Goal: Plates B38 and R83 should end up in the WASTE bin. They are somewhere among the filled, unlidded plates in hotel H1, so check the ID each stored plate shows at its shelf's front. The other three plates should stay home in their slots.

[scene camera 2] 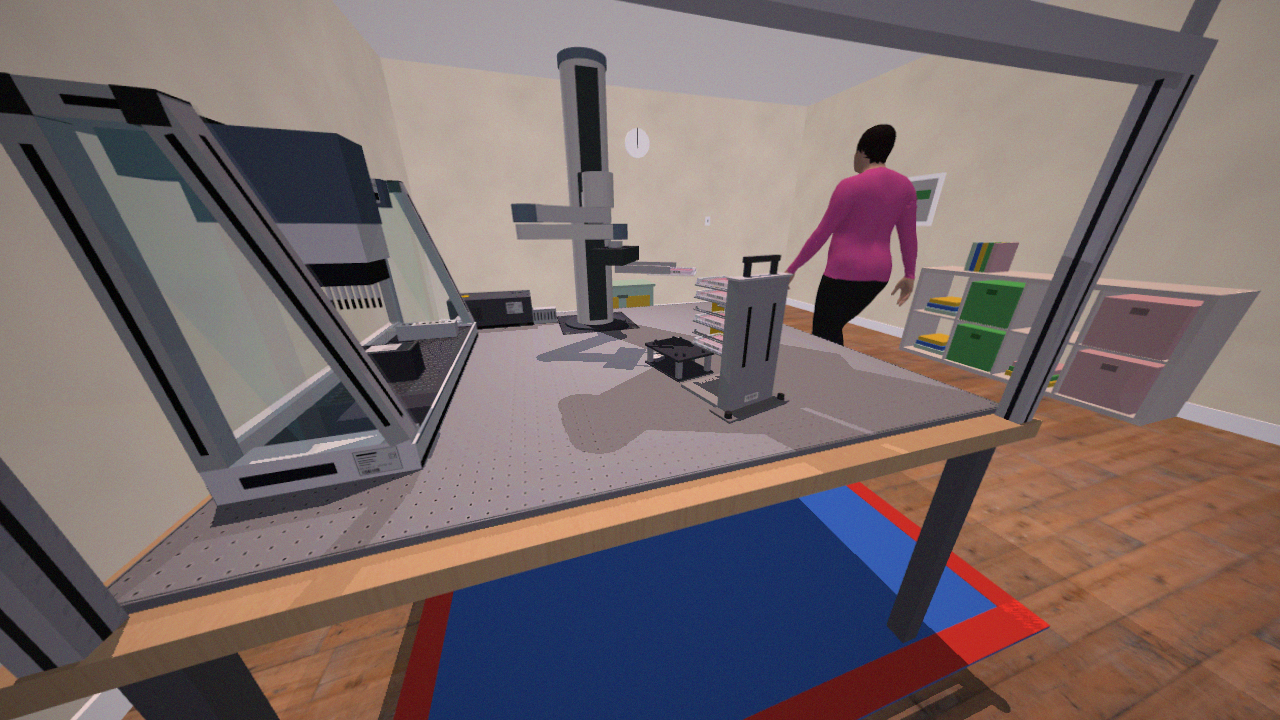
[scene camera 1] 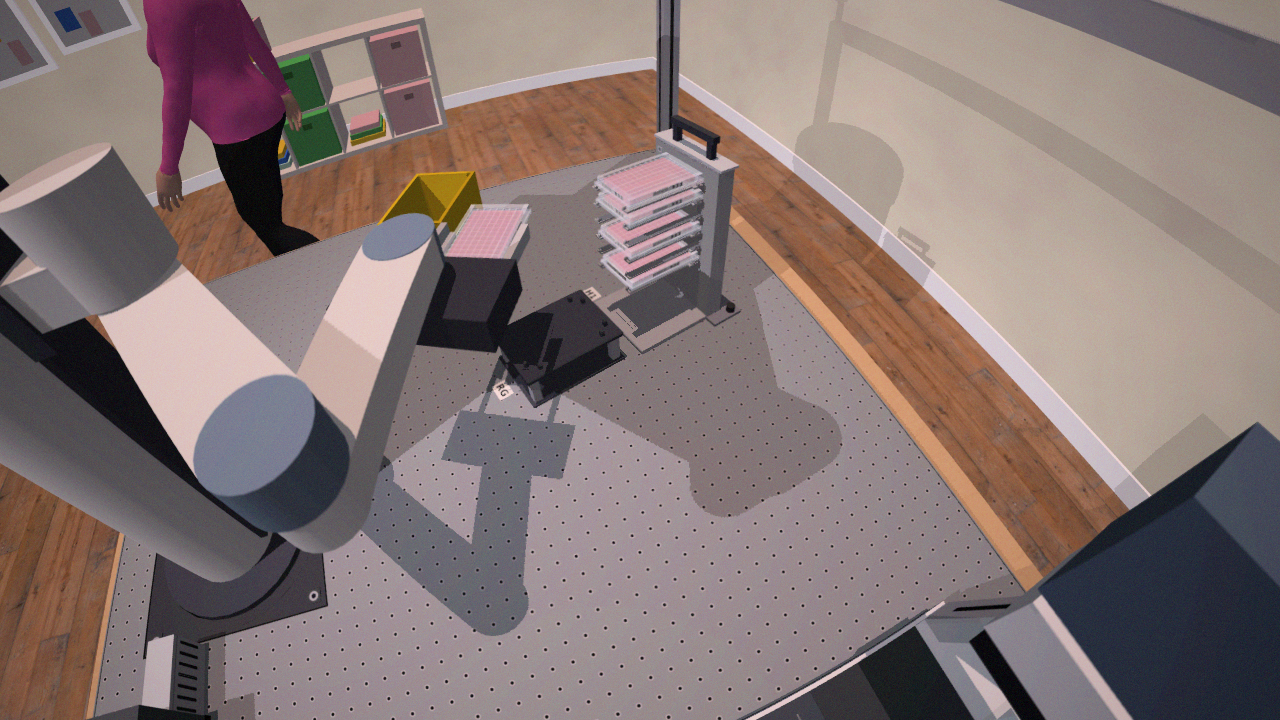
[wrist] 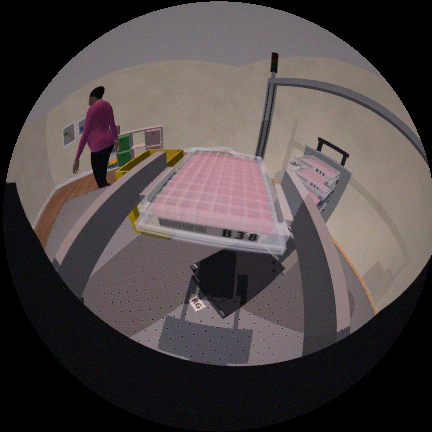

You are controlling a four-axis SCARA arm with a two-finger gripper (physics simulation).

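Pixels of known places: gripper, fingertip midpoint: (scene camera 2: 673, 267) (scene camera 1: 484, 229) (wrist: 222, 167); arm's base, link origin: (scene camera 2: 595, 324) (scene camera 1: 240, 539).
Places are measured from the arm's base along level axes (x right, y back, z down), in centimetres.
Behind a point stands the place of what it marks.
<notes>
Plate B38 (scene camera 1: 487, 231) @(x -13.0, y -50.9, z -27.9 cm) (scene camera 2: 682, 269) @(x -15.2, y -52.7, z -27.8 cm) (wrist: 215, 192) @(x -10.2, y -48.8, z -27.9 cm), pink and unlidded, is level between the two fingers of my gripper (scene camera 1: 484, 234) @(x -13.3, y -50.6, z -28.1 cm) (wrist: 222, 167) @(x -13.3, y -50.6, z -28.1 cm), which is shut on it. Its ID faces the wrist camera. The held plate is high above the table, between the yellow WASTE bin (scene camera 1: 447, 192) @(x -45.8, y -46.9, z -17.3 cm) (wrist: 173, 154) @(x -44.2, y -49.9, z -19.6 cm) and hotel H1 (scene camera 1: 716, 232) @(x -11.7, y -82.5, z -19.0 cm) (scene camera 2: 751, 344) @(x -17.2, y -83.8, z -16.1 cm) (wrist: 344, 180) @(x -12.5, y -81.8, z -26.7 cm). The arm and gripper hide part of the bin in scene camera 1. Several pink plates (scene camera 1: 653, 176) @(x -16.8, y -74.8, z -27.5 cm) (wrist: 320, 167) @(x -15.2, y -70.9, z -27.8 cm) sit on the hotel's shelves; their IDs are too small to read surely. R83 cannot be picked out.
The black RG stand (scene camera 1: 563, 335) @(x -11.8, y -58.0, z -7.3 cm) (scene camera 2: 680, 347) @(x -13.4, y -57.4, z -7.3 cm) (wrist: 250, 275) @(x -10.7, y -58.2, z -7.3 cm) is on the table below, in front of the hotel. A person (scene camera 1: 210, 80) (scene camera 2: 868, 214) (wrist: 100, 125) stands beyond the table. A large dark-blue and grey machine (scene camera 1: 1181, 537) @(x 47.6, y -69.8, z -48.3 cm) (scene camera 2: 295, 188) @(x 52.8, y -77.8, z -43.4 cm) stands at another side.
</notes>
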